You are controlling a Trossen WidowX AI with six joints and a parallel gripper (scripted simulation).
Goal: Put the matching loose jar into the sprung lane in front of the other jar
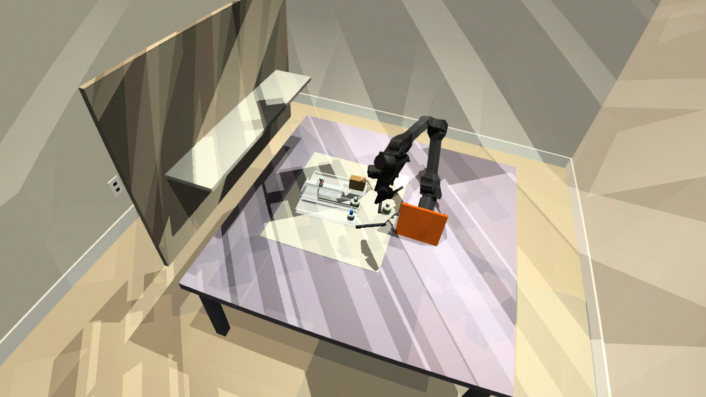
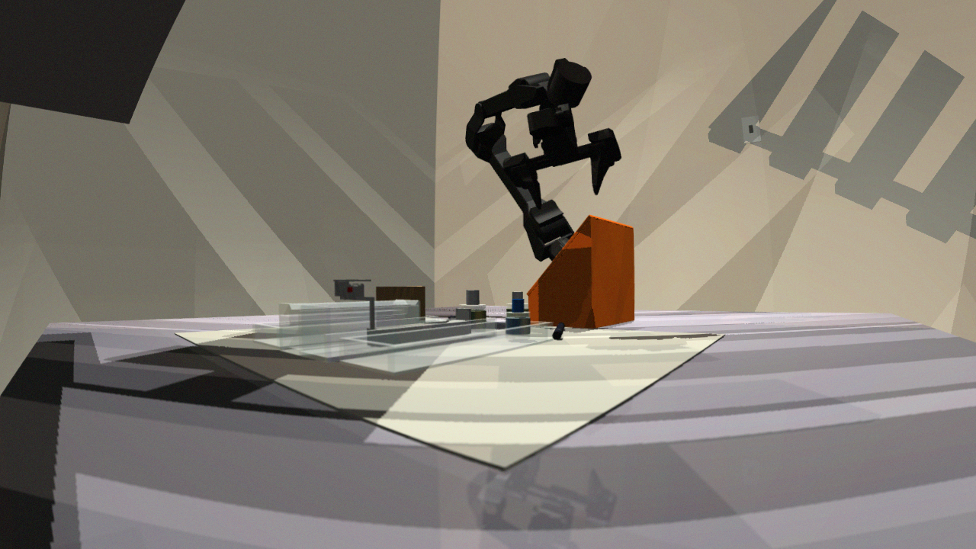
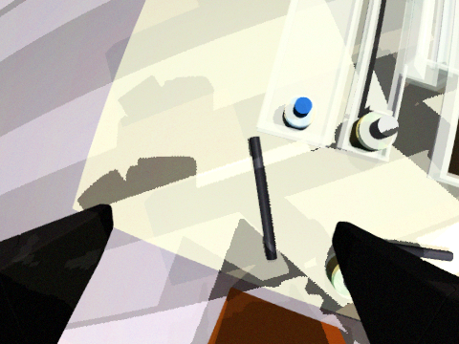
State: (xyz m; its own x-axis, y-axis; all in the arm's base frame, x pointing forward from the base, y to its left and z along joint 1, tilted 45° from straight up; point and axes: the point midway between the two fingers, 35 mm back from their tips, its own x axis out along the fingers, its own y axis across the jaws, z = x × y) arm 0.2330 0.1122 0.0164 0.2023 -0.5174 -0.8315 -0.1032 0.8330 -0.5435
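My gripper tip is 170 mm above the blue-lidded jar, 100 mm short of it and 30 mm to the left of it. The rest, counted from my gripper tip: brown box: 240 mm to the right, 160 mm below, 110 mm ahead; transparent lane: 240 mm ahead, 180 mm below, 140 mm to the right; shelf: 600 mm ahead, 180 mm to the right, 160 mm above.
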